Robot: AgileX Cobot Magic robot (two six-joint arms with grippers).
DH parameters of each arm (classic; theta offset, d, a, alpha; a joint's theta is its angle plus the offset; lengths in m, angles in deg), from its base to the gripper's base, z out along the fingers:
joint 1: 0 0.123 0 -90
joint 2: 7.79 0 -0.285 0
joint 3: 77.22 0 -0.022 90
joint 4: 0 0.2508 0 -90
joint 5: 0 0 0.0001 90
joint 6: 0 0.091 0 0
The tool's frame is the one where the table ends.
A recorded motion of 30 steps. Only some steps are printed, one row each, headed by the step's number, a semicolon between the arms.
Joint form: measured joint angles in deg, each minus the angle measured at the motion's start. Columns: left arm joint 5, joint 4, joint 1, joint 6, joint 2, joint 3; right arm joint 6, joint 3, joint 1, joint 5, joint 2, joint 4.
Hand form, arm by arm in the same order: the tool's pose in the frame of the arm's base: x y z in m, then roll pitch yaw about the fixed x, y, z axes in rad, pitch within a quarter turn. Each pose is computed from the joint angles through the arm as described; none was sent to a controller.
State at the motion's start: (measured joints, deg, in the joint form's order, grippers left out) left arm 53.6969 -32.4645 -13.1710 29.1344 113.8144 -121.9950; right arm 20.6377 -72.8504 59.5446 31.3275 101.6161 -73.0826
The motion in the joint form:
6: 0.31 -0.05 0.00 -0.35 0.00 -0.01; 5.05 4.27 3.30 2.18 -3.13 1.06
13: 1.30 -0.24 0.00 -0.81 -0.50 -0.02; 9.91 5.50 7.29 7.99 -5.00 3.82
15: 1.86 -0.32 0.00 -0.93 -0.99 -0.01; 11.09 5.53 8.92 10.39 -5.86 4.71
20: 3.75 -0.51 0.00 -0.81 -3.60 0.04; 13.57 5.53 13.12 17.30 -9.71 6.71
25: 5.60 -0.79 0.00 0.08 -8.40 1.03; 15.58 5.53 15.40 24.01 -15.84 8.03
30: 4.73 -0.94 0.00 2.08 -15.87 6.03; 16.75 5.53 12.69 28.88 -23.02 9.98
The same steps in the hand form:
6: 0.4337 -0.1422 0.3960 -2.8879 0.9910 2.6737; 0.2155 0.3152 0.2648 -2.1478 0.3840 -1.3676
13: 0.4301 -0.1421 0.3991 -2.8719 0.9837 2.6815; 0.1929 0.3137 0.2684 -2.1859 0.4379 -1.4638
15: 0.4271 -0.1417 0.4024 -2.8687 0.9833 2.6797; 0.1842 0.3132 0.2730 -2.1903 0.4533 -1.4901
20: 0.4121 -0.1393 0.4203 -2.8822 0.9999 2.6492; 0.1608 0.3050 0.2946 -2.1858 0.5046 -1.5532
25: 0.3854 -0.1343 0.4485 -2.9307 1.0410 2.5817; 0.1460 0.2814 0.3277 -2.1708 0.5880 -1.6317
30: 0.3492 -0.1256 0.4746 -3.0259 1.1007 2.4884; 0.1509 0.2401 0.3614 -2.1881 0.6949 -1.7800

